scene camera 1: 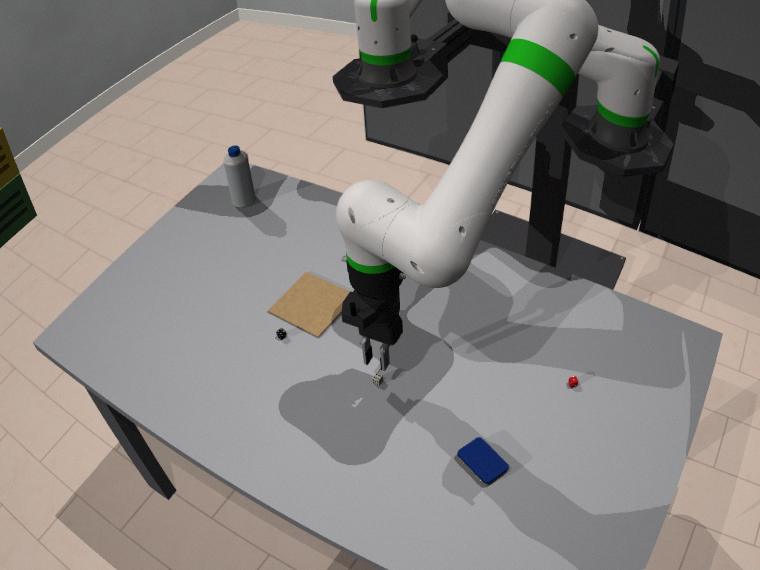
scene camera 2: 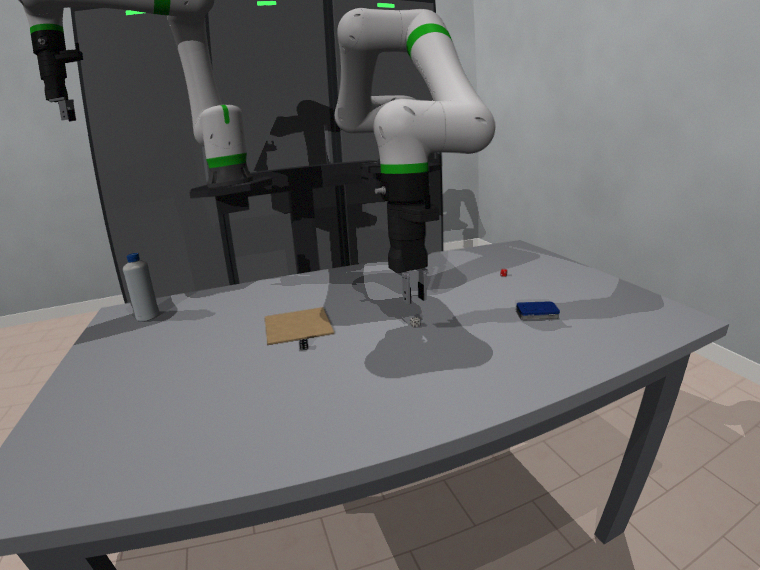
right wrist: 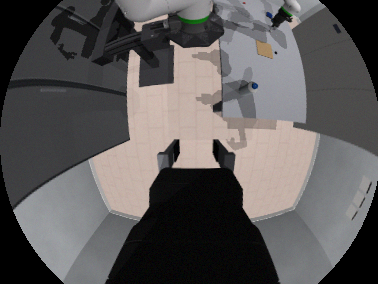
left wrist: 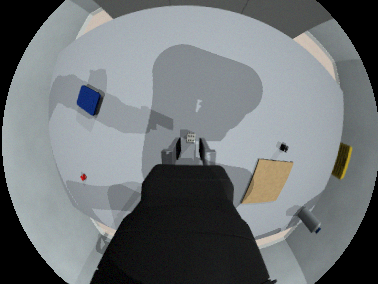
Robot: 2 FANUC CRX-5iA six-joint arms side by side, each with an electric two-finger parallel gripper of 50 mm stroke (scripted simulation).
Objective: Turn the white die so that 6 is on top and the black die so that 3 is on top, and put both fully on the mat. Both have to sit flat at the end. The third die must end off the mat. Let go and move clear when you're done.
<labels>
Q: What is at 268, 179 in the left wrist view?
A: A tan mat.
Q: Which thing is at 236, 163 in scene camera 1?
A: A grey bottle.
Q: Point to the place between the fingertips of the left gripper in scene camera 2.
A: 414, 300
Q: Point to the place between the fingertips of the right gripper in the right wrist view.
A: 196, 146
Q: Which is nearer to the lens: the tan mat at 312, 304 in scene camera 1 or the blue-topped box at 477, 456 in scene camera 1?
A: The blue-topped box.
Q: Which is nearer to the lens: the tan mat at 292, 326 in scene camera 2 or the grey bottle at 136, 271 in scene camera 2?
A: The tan mat.
</labels>
